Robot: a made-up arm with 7 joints.
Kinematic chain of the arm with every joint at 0, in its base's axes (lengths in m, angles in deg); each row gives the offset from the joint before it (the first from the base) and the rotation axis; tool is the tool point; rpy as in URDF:
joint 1: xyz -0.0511 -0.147 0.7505 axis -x
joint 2: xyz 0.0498 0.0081 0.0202 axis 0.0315 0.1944 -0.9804
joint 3: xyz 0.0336 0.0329 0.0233 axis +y
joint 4: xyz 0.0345 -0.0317 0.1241 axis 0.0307 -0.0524 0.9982
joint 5: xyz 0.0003 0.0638 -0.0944 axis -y
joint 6: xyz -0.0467 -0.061 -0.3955 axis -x
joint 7: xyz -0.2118 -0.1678 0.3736 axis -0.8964 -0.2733 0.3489
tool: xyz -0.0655 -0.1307 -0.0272 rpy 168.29 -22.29 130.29
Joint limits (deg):
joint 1: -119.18..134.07
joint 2: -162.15..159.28
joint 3: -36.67..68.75
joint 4: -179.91..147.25
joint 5: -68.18..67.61
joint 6: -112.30..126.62
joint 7: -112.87..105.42
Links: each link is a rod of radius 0.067 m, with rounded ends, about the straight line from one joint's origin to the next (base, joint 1, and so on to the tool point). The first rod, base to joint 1, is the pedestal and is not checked.
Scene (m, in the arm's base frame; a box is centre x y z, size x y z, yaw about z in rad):
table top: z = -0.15
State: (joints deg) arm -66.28 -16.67 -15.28 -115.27 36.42 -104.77 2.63
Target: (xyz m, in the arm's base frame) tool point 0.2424 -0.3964 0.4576
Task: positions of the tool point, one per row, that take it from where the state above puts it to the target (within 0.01 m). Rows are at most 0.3 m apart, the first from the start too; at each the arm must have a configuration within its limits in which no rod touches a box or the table.
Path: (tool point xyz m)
1: -0.1222 0.3632 0.2130
2: -0.1011 0.1231 0.1087
3: -0.0211 -0.1127 0.1023
4: 0.0837 -0.2916 0.1853
5: 0.1795 -0.3853 0.3196
6: 0.2424 -0.3964 0.4576

